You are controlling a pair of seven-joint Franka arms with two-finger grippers.
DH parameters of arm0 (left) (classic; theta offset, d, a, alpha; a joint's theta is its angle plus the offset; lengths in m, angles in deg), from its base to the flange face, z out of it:
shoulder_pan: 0 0.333 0 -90
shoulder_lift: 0 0 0 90
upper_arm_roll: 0 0.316 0.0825 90
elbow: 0 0 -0.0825 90
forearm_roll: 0 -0.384 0 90
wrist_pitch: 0 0 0.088 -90
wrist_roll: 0 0.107 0 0
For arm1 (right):
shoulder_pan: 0 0.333 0 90
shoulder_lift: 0 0 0 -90
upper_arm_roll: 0 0.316 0.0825 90
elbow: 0 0 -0.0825 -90
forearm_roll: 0 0.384 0 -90
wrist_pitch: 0 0 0.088 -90
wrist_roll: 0 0.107 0 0
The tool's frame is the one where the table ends.
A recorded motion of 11 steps. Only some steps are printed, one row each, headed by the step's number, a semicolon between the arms.
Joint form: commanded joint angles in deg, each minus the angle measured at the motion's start. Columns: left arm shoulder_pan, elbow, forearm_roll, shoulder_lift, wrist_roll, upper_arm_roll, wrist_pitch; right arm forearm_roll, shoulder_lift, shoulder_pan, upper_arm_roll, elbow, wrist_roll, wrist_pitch.
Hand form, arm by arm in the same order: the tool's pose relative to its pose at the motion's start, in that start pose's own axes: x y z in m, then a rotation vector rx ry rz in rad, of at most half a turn. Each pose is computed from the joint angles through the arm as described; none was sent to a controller.
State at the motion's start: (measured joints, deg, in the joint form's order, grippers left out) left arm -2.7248 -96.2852 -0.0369 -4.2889 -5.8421 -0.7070 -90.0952; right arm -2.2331 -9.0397 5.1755 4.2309 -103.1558 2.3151 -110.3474
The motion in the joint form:
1: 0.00 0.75 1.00 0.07 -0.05 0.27 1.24; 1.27 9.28 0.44 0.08 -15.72 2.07 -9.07
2: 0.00 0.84 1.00 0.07 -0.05 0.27 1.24; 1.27 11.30 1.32 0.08 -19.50 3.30 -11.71
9: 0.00 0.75 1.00 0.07 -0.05 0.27 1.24; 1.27 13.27 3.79 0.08 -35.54 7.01 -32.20
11: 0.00 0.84 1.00 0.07 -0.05 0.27 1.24; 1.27 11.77 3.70 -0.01 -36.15 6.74 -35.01
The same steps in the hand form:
1: -0.0016 -0.0009 -0.0037 -0.0169 -0.0115 -0.0053; -0.0546 -0.0079 0.0235 0.0120 0.0449 0.0327
2: -0.0015 -0.0009 -0.0044 -0.0171 -0.0100 -0.0053; -0.0679 -0.0161 0.0312 0.0112 0.0605 0.0385
9: -0.0016 -0.0009 -0.0037 -0.0169 -0.0115 -0.0053; -0.1082 -0.0377 0.1059 0.0281 0.1720 0.0571
11: -0.0015 -0.0009 -0.0044 -0.0171 -0.0100 -0.0053; -0.1061 -0.0367 0.1183 0.0316 0.1839 0.0552

